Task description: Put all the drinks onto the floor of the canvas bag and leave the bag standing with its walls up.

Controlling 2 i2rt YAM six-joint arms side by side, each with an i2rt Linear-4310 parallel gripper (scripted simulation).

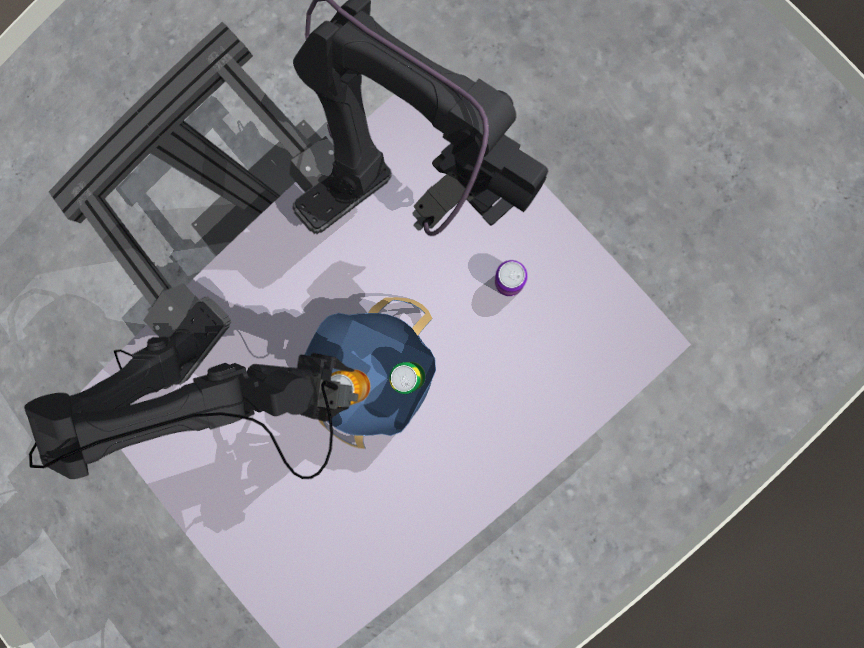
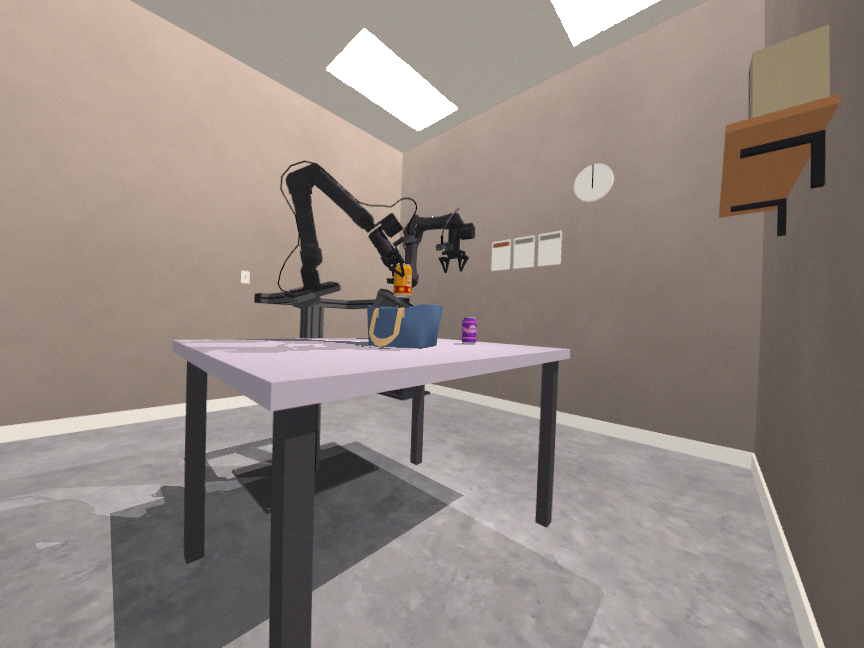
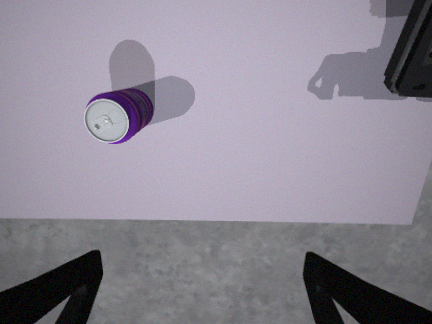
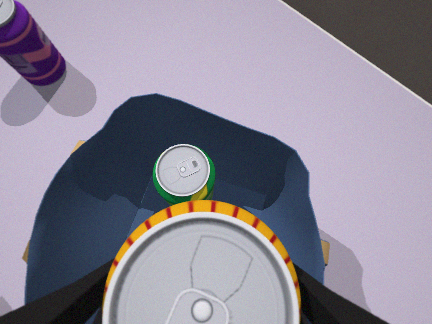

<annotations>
same spot on blue canvas bag: point(image 4: 85, 215) = point(image 1: 395, 323)
</annotations>
